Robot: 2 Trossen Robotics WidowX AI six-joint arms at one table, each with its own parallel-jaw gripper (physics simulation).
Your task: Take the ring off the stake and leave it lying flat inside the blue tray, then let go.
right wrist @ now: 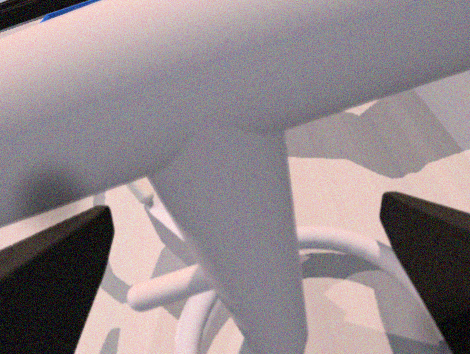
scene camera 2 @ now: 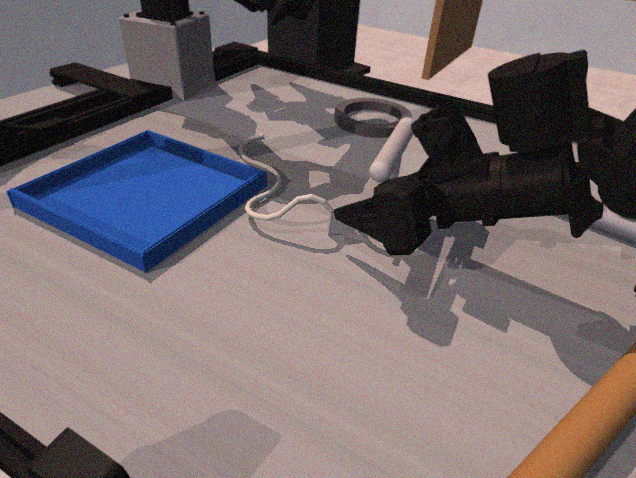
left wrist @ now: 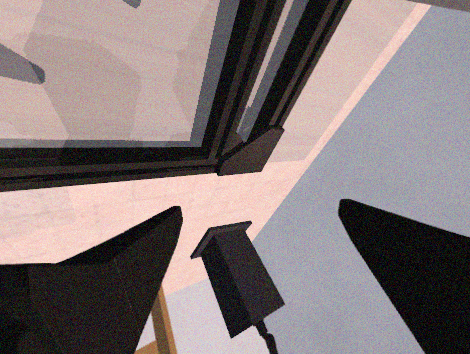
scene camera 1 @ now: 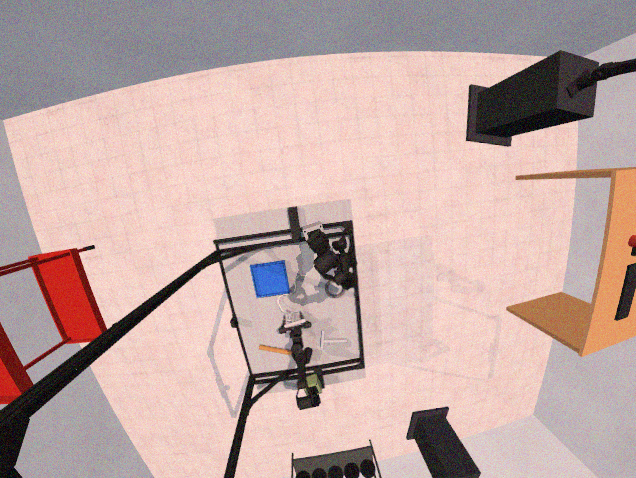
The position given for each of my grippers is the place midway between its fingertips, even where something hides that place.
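There's a hammer (scene camera 2: 585, 432) resting on the table, and it's out of frame in the right wrist view and out of frame in the left wrist view too. My left gripper (left wrist: 258, 209) is open and holds nothing. As for my right gripper, you'd find it at (scene camera 2: 356, 202) and (right wrist: 248, 212). There's also a blue tray (scene camera 2: 140, 200) (scene camera 1: 270, 278), and a white ring (right wrist: 358, 245) as well.
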